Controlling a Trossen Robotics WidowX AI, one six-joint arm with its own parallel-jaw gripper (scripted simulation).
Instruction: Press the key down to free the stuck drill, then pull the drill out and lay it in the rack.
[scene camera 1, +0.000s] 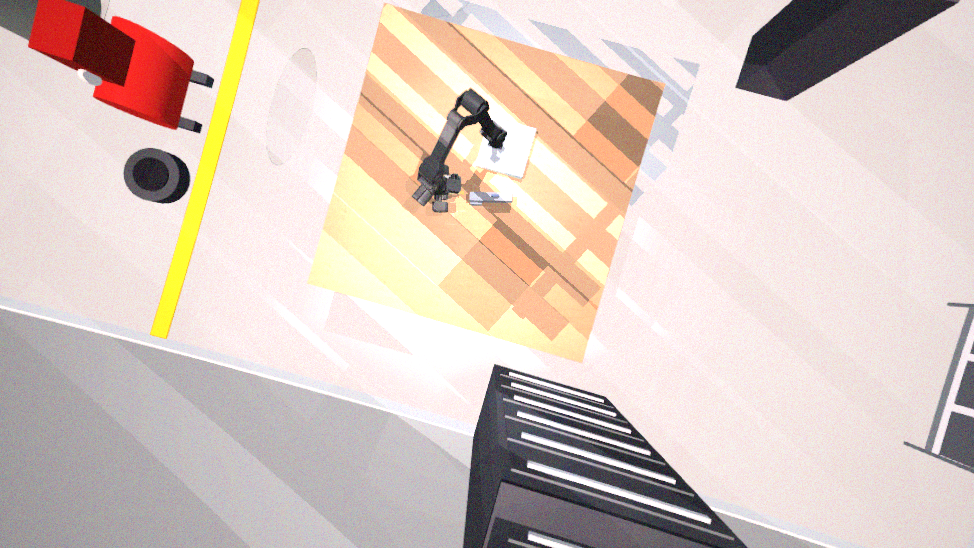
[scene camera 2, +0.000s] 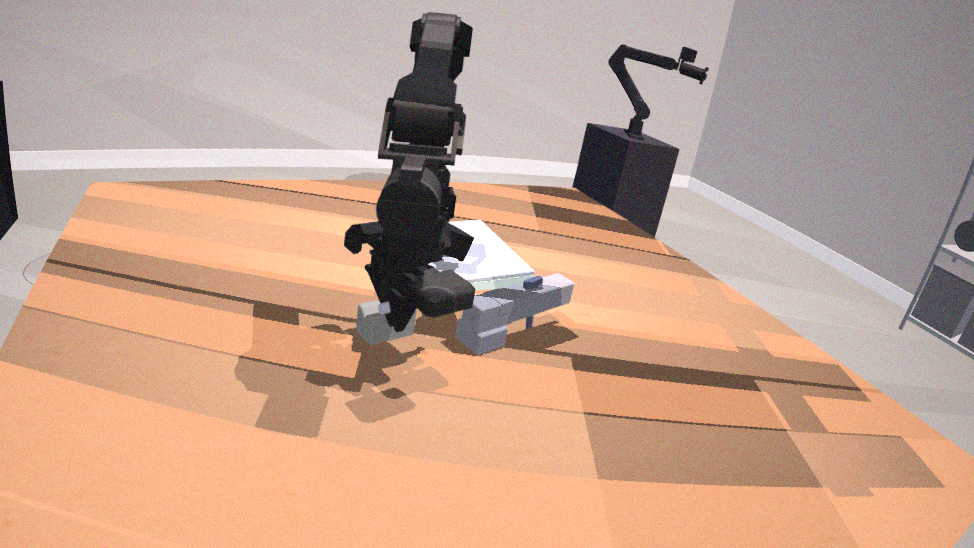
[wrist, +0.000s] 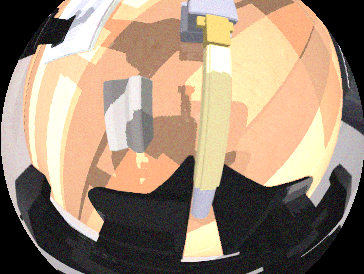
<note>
My gripper (scene camera 2: 396, 328) carries a pale yellow drill (wrist: 214, 117). I also see a grey rack (scene camera 2: 373, 327) and a grey housing block (scene camera 2: 482, 328).
My gripper also shows in the wrist view (wrist: 199, 160). The grey rack is seen too in the wrist view (wrist: 128, 103).
</note>
